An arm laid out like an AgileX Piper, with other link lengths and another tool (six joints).
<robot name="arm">
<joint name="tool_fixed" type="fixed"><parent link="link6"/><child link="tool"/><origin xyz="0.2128 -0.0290 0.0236" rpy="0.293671 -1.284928 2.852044"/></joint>
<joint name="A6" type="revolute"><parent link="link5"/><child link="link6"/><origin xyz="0.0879 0.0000 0.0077"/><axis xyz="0.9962 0 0.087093"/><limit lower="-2.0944" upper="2.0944"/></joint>
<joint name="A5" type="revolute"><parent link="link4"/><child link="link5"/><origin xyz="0.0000 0.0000 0.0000"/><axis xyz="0 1 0"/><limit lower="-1.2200" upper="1.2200"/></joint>
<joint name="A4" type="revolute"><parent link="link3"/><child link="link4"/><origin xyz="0.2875 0.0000 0.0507"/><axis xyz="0.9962 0 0.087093"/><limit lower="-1.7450" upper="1.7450"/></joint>
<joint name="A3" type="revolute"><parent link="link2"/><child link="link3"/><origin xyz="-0.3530 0.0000 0.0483"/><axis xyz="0 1 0"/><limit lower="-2.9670" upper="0.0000"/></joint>
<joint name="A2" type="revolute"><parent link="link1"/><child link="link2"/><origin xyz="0.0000 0.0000 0.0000"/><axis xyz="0 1 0"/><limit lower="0.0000" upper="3.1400"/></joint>
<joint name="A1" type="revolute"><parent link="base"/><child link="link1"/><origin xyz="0.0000 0.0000 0.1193"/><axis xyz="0 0 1"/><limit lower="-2.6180" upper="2.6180"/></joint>
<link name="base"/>
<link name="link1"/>
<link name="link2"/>
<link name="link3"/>
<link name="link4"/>
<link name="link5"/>
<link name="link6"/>
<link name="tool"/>
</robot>
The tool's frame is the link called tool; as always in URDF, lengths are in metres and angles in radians.
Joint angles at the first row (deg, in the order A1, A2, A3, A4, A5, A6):
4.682 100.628 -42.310 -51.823 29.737 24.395
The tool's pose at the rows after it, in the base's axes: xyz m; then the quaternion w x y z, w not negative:
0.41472 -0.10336 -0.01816 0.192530 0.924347 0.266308 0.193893
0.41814 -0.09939 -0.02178 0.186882 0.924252 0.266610 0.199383
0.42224 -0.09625 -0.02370 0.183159 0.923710 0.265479 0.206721
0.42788 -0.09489 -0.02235 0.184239 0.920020 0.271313 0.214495
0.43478 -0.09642 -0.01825 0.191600 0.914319 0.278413 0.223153
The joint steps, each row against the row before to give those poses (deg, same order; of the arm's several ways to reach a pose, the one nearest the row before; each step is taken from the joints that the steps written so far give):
-0.001 0.770 0.000 -0.342 -1.187 0.542
0.000 0.504 -0.001 -0.390 -1.185 0.658
0.001 0.356 0.000 -0.875 -1.103 1.225
0.000 0.094 0.000 -1.879 -0.825 1.197
-0.001 0.001 0.001 -3.396 -0.413 2.348

